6 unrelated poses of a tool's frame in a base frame.
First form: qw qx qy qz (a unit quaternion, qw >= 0); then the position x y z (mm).
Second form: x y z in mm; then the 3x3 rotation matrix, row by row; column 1 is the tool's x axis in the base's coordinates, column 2 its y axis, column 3 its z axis. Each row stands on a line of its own. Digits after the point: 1 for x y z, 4 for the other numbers.
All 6 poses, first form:
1: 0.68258 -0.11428 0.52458 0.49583 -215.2 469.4 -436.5
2: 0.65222 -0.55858 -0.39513 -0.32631 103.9 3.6 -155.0
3: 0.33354 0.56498 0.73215 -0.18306 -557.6 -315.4 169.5
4: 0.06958 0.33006 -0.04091 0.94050 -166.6 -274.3 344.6
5: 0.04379 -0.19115 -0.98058 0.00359 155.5 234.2 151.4
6: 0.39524 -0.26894 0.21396 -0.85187 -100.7 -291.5 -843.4
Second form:
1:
-215.2 469.4 -436.5
-0.0421 -0.7968 0.6028
0.5570 0.4822 0.6762
-0.8295 0.3642 0.4235

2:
103.9 3.6 -155.0
0.4748 0.8671 -0.1509
0.0158 0.1630 0.9865
0.8800 -0.4708 0.0637

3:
-557.6 -315.4 169.5
-0.1391 0.9494 0.2816
0.7052 0.2946 -0.6449
-0.6952 0.1088 -0.7105

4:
-166.6 -274.3 344.6
-0.7724 -0.1579 0.6152
0.1039 -0.9870 -0.1229
0.6265 -0.0310 0.7788

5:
155.5 234.2 151.4
-0.9231 0.3746 -0.0873
0.3752 0.9269 0.0097
0.0845 -0.0238 -0.9961

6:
-100.7 -291.5 -843.4
-0.5429 0.5583 0.6273
-0.7885 -0.5960 -0.1519
0.2891 -0.5771 0.7638

